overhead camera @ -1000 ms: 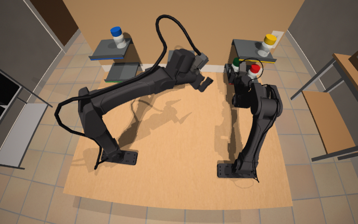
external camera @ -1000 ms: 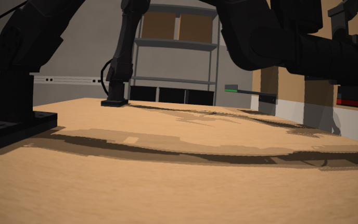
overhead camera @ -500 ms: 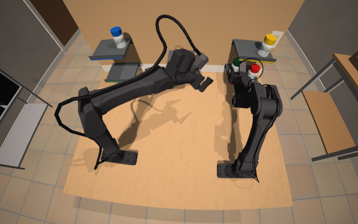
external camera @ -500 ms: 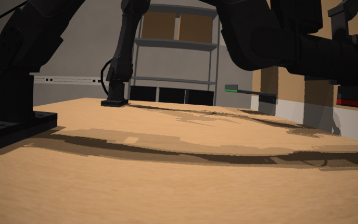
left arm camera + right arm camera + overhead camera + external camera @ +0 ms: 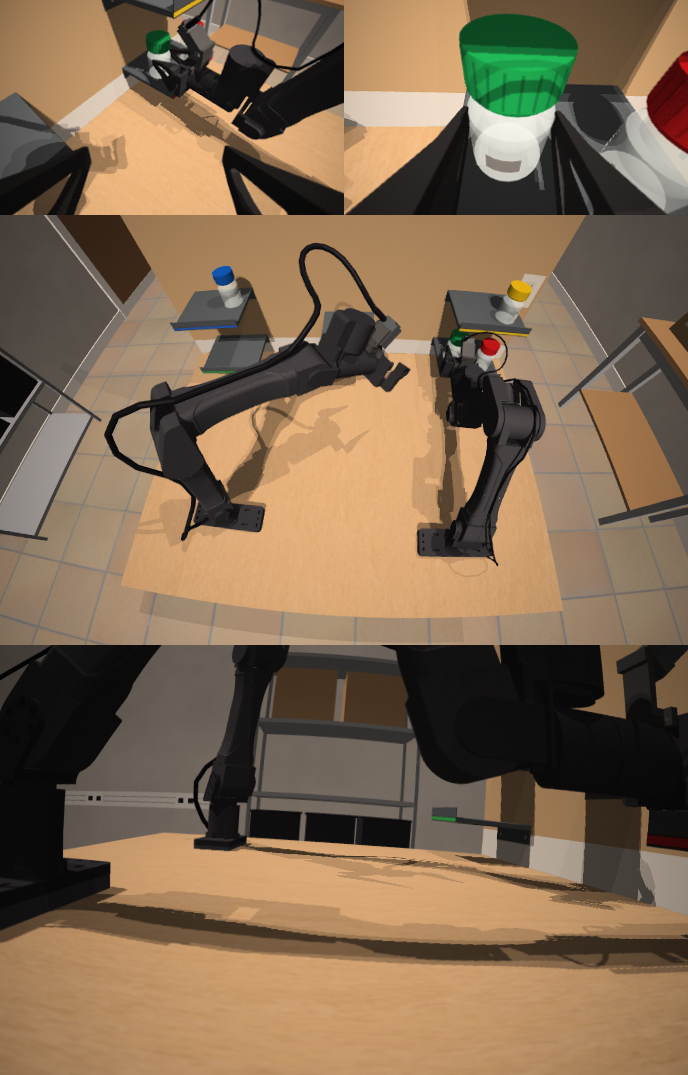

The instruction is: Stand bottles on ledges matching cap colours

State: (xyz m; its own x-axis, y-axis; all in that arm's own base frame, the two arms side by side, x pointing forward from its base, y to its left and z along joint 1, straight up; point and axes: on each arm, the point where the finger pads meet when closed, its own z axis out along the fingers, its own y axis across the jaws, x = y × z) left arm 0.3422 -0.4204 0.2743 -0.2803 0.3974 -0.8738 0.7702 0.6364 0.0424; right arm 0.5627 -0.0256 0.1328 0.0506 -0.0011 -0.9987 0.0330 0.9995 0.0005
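My right gripper is now 100 mm to the left of the red-capped bottle, 10 mm past it and 10 mm above it. Round my right hand: blue-capped bottle 680 mm to the left, 180 mm above, 20 mm behind; then green-capped bottle 10 mm below, 10 mm ahead; then yellow-capped bottle 180 mm above, 100 mm to the right.
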